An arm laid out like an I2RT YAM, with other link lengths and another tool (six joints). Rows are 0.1 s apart.
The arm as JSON. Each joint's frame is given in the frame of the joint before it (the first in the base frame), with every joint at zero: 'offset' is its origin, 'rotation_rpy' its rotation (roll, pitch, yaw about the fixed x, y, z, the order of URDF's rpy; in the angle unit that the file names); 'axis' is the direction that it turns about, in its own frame. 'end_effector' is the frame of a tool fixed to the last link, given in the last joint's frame.
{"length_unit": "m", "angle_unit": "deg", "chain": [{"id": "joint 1", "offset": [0.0, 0.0, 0.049], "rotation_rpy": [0.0, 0.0, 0.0], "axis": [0.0, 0.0, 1.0]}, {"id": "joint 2", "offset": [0.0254, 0.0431, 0.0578], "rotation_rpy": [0.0, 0.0, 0.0], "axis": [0.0, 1.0, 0.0]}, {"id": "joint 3", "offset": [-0.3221, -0.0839, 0.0], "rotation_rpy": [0.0, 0.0, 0.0], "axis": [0.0, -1.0, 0.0]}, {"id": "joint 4", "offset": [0.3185, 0.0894, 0.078], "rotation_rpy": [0.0, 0.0, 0.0], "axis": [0.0, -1.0, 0.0]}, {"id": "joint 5", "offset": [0.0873, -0.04, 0.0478], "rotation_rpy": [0.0, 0.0, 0.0], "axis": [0.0, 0.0, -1.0]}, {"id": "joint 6", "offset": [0.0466, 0.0, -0.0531], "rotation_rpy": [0.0, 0.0, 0.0], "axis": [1.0, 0.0, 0.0]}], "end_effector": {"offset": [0.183, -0.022, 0.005], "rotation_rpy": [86.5, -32.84, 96.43]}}
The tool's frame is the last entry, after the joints.
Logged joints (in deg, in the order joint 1, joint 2, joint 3, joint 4, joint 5, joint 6), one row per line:
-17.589 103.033 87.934 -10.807 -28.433 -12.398
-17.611 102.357 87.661 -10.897 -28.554 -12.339
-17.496 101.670 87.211 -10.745 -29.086 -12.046
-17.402 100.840 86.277 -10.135 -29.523 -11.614
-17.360 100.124 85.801 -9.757 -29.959 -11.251
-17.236 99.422 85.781 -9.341 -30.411 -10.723
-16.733 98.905 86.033 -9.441 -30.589 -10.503
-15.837 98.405 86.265 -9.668 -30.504 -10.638
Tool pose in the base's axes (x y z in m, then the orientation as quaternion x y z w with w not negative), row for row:
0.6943 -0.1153 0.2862 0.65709 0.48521 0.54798 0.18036
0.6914 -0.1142 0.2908 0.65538 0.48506 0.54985 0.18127
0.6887 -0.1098 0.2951 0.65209 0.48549 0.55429 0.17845
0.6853 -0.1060 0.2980 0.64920 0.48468 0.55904 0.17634
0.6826 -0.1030 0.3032 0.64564 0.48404 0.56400 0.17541
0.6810 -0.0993 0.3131 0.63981 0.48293 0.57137 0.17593
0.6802 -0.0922 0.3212 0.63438 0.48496 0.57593 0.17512
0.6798 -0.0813 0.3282 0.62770 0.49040 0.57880 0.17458
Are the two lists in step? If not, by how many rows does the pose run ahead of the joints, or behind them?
They are in step.
